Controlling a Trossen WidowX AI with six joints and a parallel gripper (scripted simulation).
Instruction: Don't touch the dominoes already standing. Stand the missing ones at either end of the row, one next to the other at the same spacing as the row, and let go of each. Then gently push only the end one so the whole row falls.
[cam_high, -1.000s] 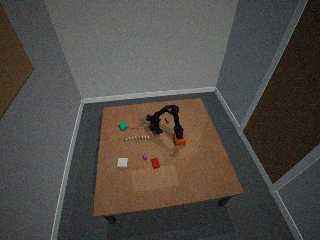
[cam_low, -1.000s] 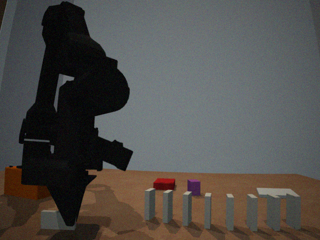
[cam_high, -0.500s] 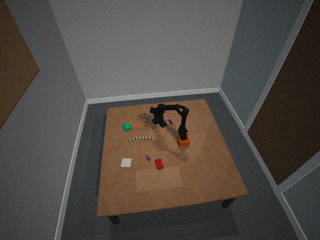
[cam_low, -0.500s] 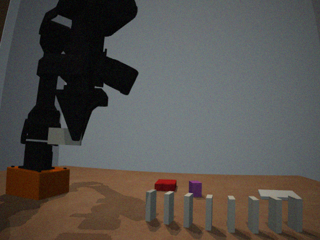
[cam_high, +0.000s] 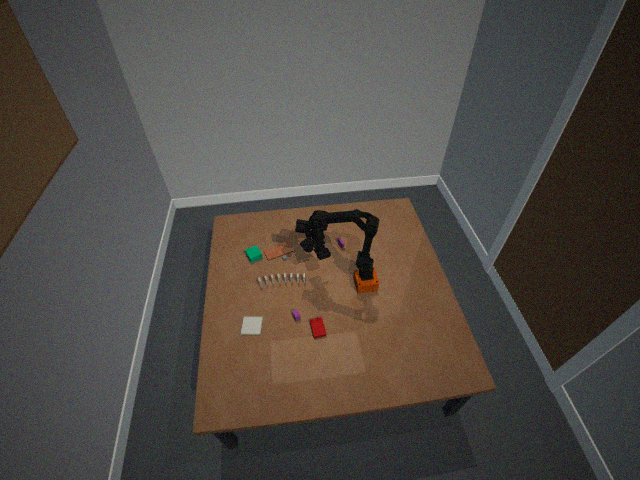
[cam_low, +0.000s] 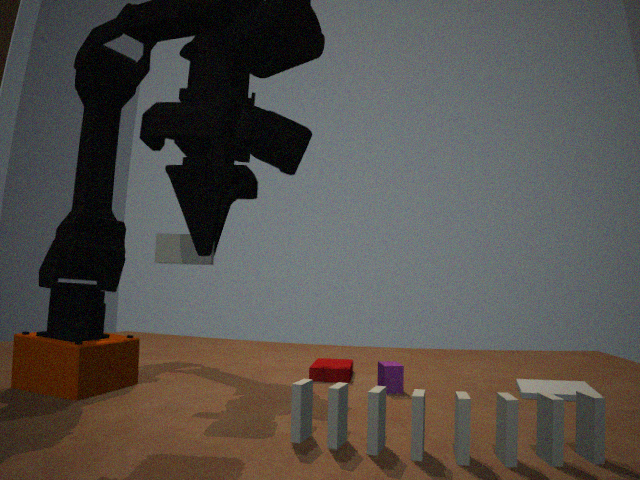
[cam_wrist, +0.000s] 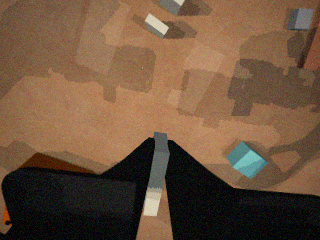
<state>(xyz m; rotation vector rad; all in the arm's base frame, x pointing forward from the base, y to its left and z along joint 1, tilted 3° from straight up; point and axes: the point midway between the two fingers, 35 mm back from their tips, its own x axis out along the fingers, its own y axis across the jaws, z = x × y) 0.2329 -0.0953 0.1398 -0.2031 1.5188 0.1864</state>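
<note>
The red block lies 5 cm ahead of my gripper tip, 33 cm to the left of it and 15 cm below it. From my gripper tip the other things lie so: small grey piece 17 cm ahead, 14 cm to the right, 15 cm below; then teal cube 4 cm behind, 19 cm to the right, 14 cm below; then purple cube 15 cm ahead, 25 cm to the left, 14 cm below.
</note>
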